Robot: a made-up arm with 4 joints.
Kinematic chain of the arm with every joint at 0, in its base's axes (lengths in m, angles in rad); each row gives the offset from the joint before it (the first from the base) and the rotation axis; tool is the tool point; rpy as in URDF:
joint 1: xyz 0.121 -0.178 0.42 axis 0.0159 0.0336 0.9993
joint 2: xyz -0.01 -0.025 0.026 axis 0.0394 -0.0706 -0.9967
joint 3: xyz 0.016 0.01 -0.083 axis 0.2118 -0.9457 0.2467
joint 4: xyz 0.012 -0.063 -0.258 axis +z
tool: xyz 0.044 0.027 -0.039 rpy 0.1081 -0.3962 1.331
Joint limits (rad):
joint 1: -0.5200..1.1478
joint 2: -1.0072..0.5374
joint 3: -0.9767..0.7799
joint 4: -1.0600..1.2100
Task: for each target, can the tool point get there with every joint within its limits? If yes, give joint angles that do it. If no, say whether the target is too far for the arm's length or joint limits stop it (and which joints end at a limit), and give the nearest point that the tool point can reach.
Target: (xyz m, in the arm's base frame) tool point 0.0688 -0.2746 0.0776
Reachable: yes | joints 0.1776 -0.2313 -0.4437 0.1823
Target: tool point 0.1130 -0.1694 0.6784
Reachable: no: joint limits stop it (at a limit: joint 2, joint 3, joint 4) | nearest point -0.0979 -0.1874 0.1861 | short by 0.536 m
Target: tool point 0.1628 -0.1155 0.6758
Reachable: no: joint limits stop it (at a limit: joint 3) | nearest point 0.2628 0.0220 0.1781 | short by 0.526 m
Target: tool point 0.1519 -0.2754 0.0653
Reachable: yes | joints -0.2220 0.2429 -0.0450 -0.4386
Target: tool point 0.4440 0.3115 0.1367
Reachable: no: too far | nearest point 0.2818 0.0309 0.1791 | short by 0.327 m
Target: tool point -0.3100 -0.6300 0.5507
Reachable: no: too far | nearest point -0.0635 -0.3760 0.2082 | short by 0.493 m
